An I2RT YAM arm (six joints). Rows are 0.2 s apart.
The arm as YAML. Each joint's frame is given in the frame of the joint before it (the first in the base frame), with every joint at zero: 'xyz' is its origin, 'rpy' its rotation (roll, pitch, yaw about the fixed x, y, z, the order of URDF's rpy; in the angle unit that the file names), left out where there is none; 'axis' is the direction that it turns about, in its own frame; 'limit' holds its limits. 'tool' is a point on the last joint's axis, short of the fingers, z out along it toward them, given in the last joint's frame.
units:
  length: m
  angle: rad
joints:
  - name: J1
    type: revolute
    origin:
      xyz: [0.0, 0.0, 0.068]
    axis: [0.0, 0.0, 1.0]
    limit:
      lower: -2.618
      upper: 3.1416
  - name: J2
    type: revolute
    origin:
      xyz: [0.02, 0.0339, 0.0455]
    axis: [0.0, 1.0, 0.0]
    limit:
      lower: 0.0
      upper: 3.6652
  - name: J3
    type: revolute
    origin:
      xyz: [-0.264, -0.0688, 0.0]
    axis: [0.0, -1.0, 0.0]
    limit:
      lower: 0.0
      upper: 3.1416
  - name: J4
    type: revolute
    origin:
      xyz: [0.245, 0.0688, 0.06]
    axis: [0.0, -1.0, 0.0]
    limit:
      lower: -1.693
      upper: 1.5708
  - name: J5
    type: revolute
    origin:
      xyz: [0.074, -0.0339, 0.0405]
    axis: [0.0, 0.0, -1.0]
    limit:
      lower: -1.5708
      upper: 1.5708
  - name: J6
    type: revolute
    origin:
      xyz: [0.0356, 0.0, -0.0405]
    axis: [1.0, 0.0, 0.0]
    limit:
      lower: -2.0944
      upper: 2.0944
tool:
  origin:
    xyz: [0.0, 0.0, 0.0]
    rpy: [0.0, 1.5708, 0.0]
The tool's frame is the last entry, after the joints.
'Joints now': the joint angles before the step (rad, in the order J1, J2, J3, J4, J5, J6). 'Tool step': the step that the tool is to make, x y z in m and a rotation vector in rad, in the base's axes. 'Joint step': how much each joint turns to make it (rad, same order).
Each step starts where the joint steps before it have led.
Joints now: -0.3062, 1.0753, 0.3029, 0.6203, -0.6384, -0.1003
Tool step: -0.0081, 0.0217, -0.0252, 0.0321, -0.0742, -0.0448
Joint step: 0.1138, 0.0791, -0.1444, 0.3287, 0.1529, 0.0767
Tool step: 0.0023, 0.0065, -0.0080, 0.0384, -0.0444, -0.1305
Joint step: 0.0649, 0.1016, -0.0370, 0.1964, 0.1945, 0.0523
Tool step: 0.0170, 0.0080, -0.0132, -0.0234, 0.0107, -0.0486
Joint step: 0.0633, 0.1904, 0.0310, 0.1451, 0.1118, -0.0254
